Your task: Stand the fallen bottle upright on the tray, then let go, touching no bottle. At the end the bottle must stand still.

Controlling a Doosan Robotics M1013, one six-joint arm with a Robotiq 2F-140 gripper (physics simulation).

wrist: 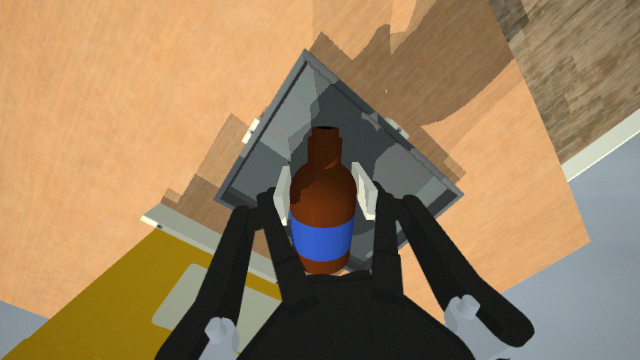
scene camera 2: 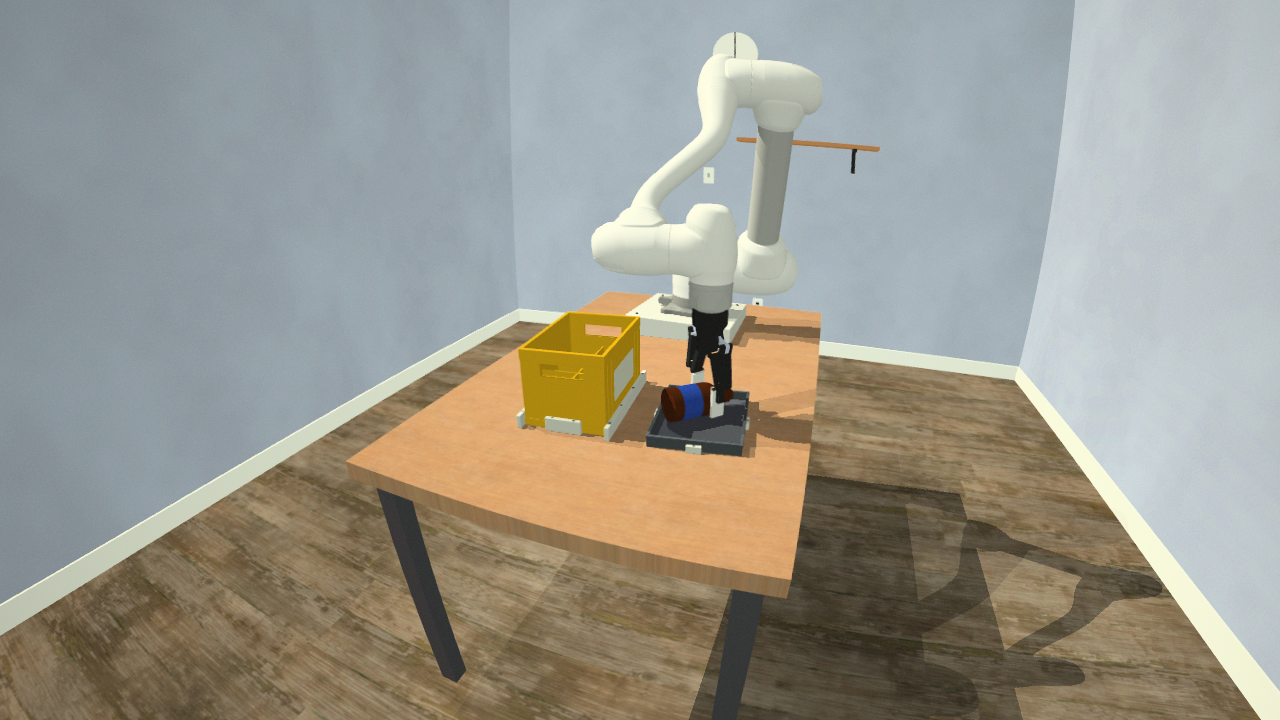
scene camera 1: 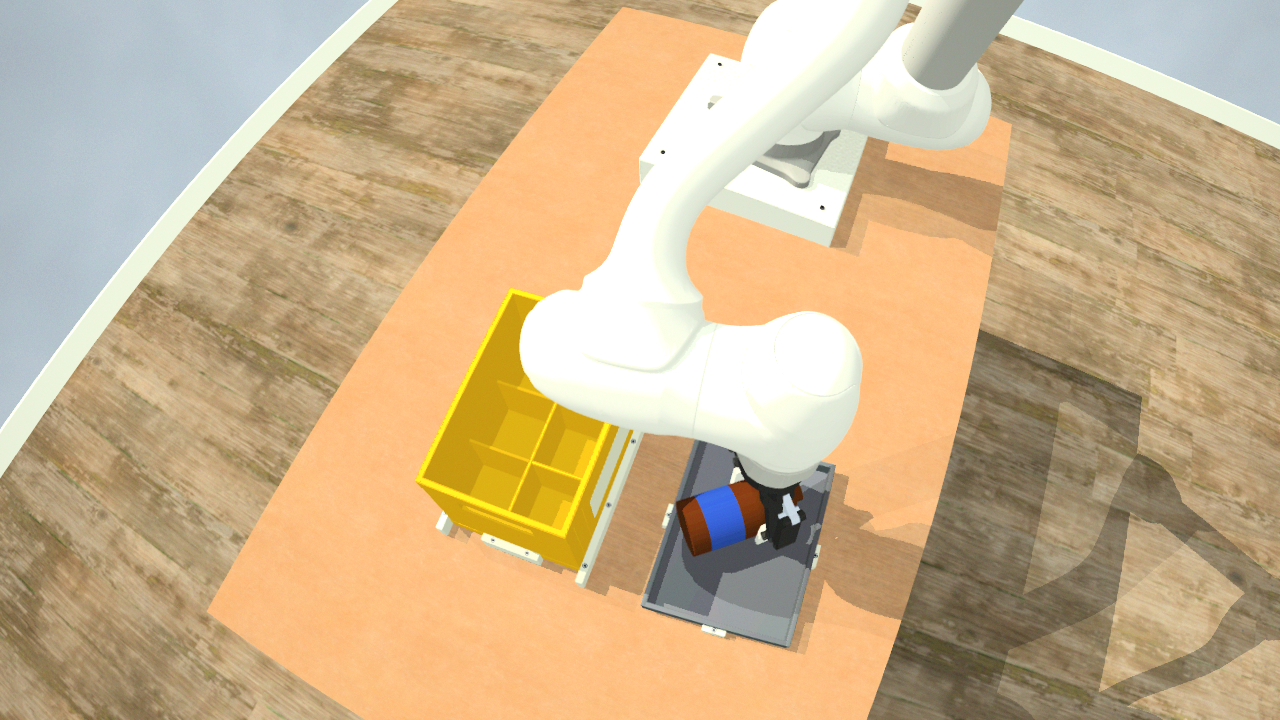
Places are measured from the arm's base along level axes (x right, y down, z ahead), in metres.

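Pixels of known places: gripper, fingertip midpoint: (wrist: 321, 175) (scene camera 2: 706, 408).
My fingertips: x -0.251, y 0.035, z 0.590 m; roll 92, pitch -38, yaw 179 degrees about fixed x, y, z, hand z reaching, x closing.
Note:
For each thing: its top centre in the pictures, then the offset to it from my fingertips. Level surfaces: height alone.
- brown bottle with a blue band, top centre: (wrist: 325, 219) (scene camera 1: 746, 500) (scene camera 2: 701, 383) dy -0.063, dx +0.011, dz +0.014 m
- dark grey tray, top centre: (wrist: 343, 197) (scene camera 1: 743, 533) (scene camera 2: 702, 411) dy -0.009, dx -0.004, dz +0.037 m
- yellow crate with compartments, top centre: (scene camera 1: 533, 402) (scene camera 2: 583, 331) dy -0.159, dx +0.270, dz +0.064 m
- wooden table, surface height: dy +0.016 m
The brown bottle with a blue band (scene camera 1: 720, 517) (scene camera 2: 687, 402) (wrist: 322, 242) lies on its side over the dark grey tray (scene camera 1: 760, 608) (scene camera 2: 716, 445) (wrist: 350, 115). In scene camera 1 its base points left, towards the yellow crate, and its neck points right, partly hidden behind the gripper. My gripper (scene camera 1: 751, 504) (scene camera 2: 707, 392) (wrist: 321, 175) points down and is shut on the bottle. In the wrist view its two pale pads lie against both sides of the brown body, between the shoulder and the blue band.
A yellow crate with compartments (scene camera 1: 501, 528) (scene camera 2: 563, 402) (wrist: 125, 280) stands left of the tray in both scene views. Pale brackets stand around the crate and the tray. The white robot base plate (scene camera 1: 760, 213) is at the back of the wooden table (scene camera 1: 358, 501) (scene camera 2: 537, 492).

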